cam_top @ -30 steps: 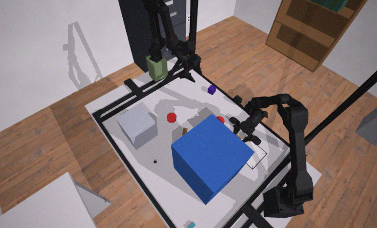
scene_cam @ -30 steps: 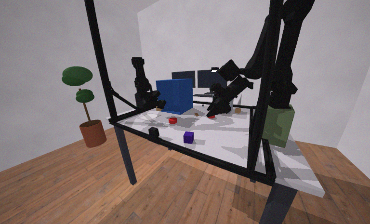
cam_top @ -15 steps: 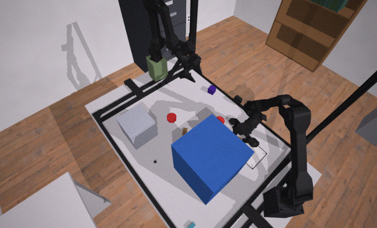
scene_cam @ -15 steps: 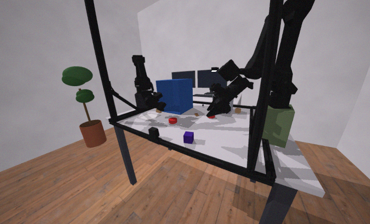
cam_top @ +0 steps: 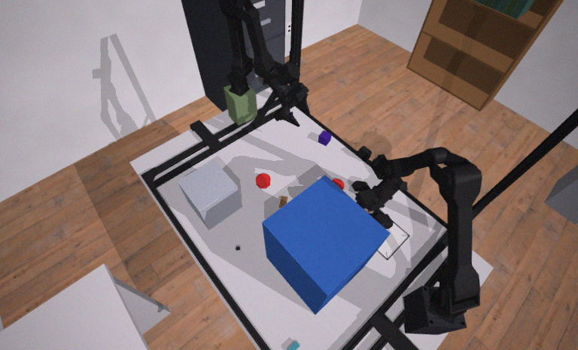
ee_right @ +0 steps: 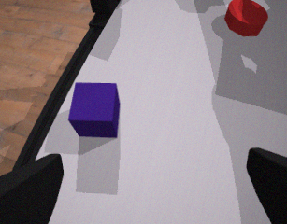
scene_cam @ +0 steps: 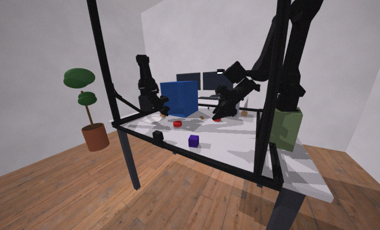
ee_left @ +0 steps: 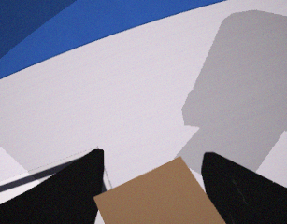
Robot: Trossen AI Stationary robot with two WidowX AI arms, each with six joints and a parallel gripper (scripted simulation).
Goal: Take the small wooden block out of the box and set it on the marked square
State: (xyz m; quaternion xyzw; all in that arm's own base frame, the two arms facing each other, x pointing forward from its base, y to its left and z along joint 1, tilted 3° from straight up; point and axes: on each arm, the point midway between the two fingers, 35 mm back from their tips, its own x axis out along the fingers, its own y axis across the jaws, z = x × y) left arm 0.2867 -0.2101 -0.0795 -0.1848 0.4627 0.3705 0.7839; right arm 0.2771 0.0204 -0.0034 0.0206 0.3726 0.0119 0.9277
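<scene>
Now: left hand 4 cm past the marked square, 9 cm to the right of it and 7 cm above it. The rest, counted from my left hand: box roof (22 cm ahead, 2 cm to the left, 21 cm above); purple cube (15 cm behind, 37 cm to the right, 5 cm below).
</scene>
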